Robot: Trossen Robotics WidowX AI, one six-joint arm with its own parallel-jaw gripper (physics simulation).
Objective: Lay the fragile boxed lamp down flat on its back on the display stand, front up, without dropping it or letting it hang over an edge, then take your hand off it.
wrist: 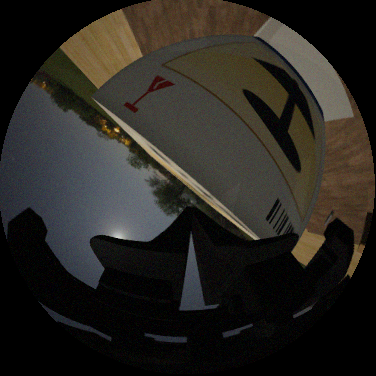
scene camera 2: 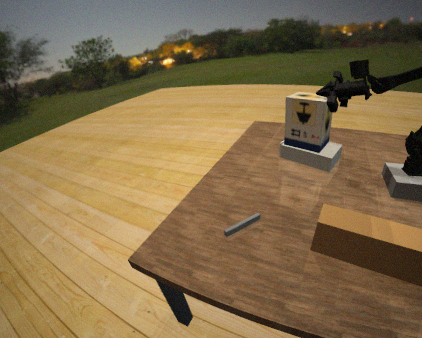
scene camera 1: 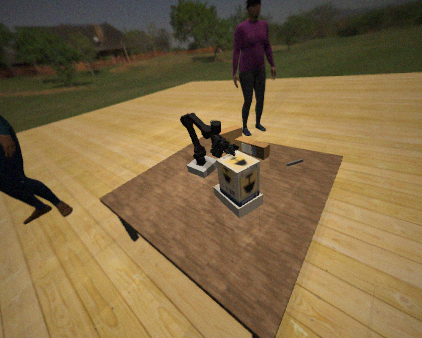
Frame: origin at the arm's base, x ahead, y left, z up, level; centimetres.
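Where they show: gripper, fingertip midpoint: [wrist: 190, 210] [scene camera 2: 316, 93] [scene camera 1: 234, 155]; arm's base, origin of the base link: [scene camera 2: 412, 172] [scene camera 1: 201, 163].
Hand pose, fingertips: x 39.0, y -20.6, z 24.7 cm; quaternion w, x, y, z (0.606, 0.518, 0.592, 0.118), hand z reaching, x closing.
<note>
Each offset is from my fingertips to the top centre of the thing. Level surfaces: height alone.
The boxed lamp [scene camera 1: 240, 182] [scene camera 2: 306, 122] [wrist: 200, 125], a white box with yellow panels, dark lamp pictures and a blue lower band, stands upright on the display stand. The display stand [scene camera 1: 240, 209] [scene camera 2: 309, 157] [wrist: 317, 75] is a low pale grey block under it. My gripper [scene camera 1: 236, 148] [scene camera 2: 318, 93] [wrist: 190, 210] is shut and empty. Its tips are at the height of the box's top edge, on the robot's side. In the wrist view a side face with a red glass symbol and the thin, slanted top face show ahead of the tips. Whether they touch the box is unclear.
A long brown box @[dx -10.8, dy +57.6, dz -20.3 cm] [scene camera 1: 257, 149] [scene camera 2: 370, 235] and a small grey bar @[dx +25.1, dy +50.4, dz -29.1 cm] [scene camera 1: 295, 162] [scene camera 2: 242, 224] lie on the wooden table @[dz -31.3 cm] [scene camera 1: 200, 240] [scene camera 2: 200, 250]. The arm's grey base [scene camera 1: 201, 170] [scene camera 2: 402, 184] is beside the stand. Two people [scene camera 1: 252, 50] [scene camera 1: 15, 165] are beyond the table.
</note>
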